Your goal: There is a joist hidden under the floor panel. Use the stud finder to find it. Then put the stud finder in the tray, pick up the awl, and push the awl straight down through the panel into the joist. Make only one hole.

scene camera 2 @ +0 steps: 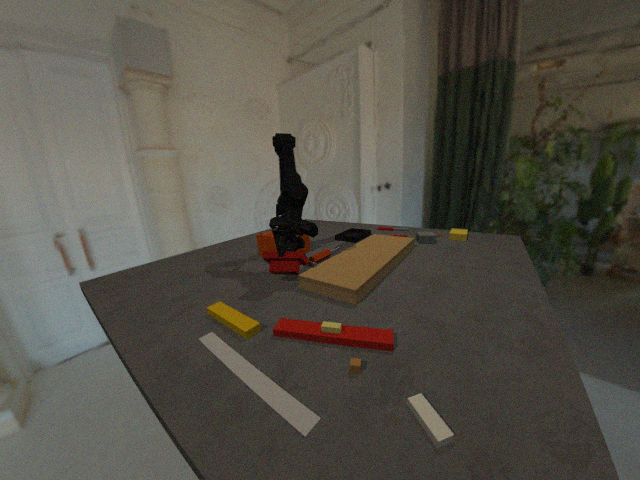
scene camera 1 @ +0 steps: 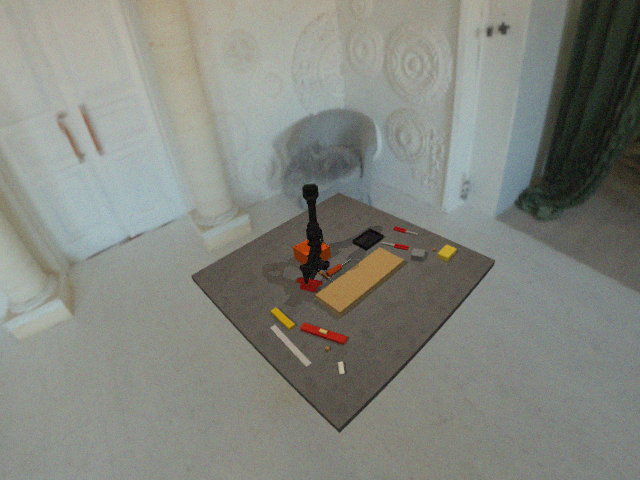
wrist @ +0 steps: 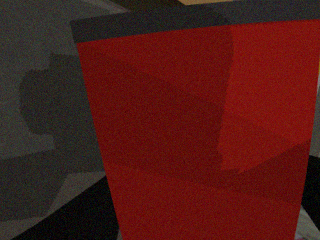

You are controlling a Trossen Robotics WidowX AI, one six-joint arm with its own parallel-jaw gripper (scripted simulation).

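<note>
The wrist view shows me my gripper, which I can see elsewhere too. A stud finder is in my sight as well, and so is a red level.
</note>
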